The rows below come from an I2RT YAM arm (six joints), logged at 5 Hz.
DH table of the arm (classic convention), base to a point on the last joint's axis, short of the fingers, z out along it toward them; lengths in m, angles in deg. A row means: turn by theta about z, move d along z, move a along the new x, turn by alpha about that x. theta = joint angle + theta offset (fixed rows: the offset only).
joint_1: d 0.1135  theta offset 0  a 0.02  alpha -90
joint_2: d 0  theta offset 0  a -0.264  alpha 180
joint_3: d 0  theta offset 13.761  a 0.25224  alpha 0
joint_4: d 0  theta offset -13.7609  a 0.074  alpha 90
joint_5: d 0  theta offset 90  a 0  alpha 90
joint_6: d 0.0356  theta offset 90  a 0  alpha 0
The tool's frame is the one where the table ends.
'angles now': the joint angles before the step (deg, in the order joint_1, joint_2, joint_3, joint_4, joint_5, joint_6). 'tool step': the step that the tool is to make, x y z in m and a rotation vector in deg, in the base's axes. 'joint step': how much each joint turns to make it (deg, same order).
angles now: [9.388 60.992 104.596 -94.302 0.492 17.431]
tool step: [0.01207 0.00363 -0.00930 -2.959 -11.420 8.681]
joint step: [-0.044 -4.853 -9.596 15.410 -2.733 -9.552]
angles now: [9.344 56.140 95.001 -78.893 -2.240 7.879]
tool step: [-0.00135 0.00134 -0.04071 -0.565 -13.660 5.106]
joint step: [-0.109 -12.262 -20.915 21.725 -2.819 -5.180]
